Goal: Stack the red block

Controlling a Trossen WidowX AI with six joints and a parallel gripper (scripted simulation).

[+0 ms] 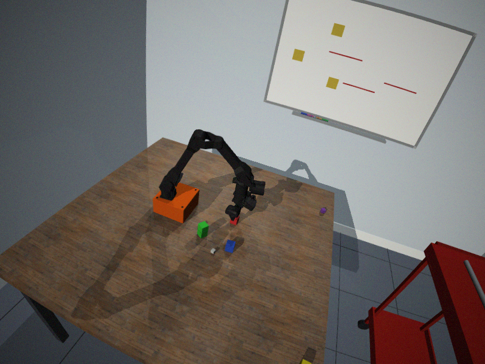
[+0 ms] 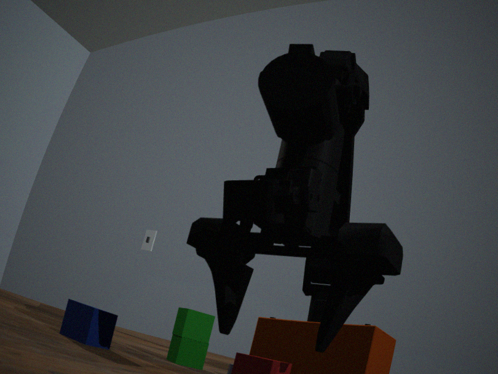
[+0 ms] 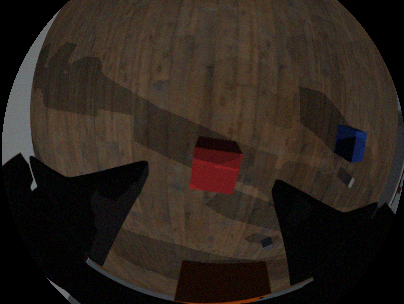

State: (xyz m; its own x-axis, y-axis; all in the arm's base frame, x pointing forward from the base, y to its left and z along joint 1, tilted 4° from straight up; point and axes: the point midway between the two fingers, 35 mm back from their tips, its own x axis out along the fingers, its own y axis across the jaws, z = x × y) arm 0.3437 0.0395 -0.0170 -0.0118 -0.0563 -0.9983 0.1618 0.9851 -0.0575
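Now: gripper tip 3 cm above the red block. The rest, counted from my gripper tip: small purple piece: 47 cm ahead, 28 cm to the left, 4 cm below; small white piece: 5 cm behind, 22 cm to the right, 4 cm below; blue block: 2 cm ahead, 18 cm to the right, 3 cm below.
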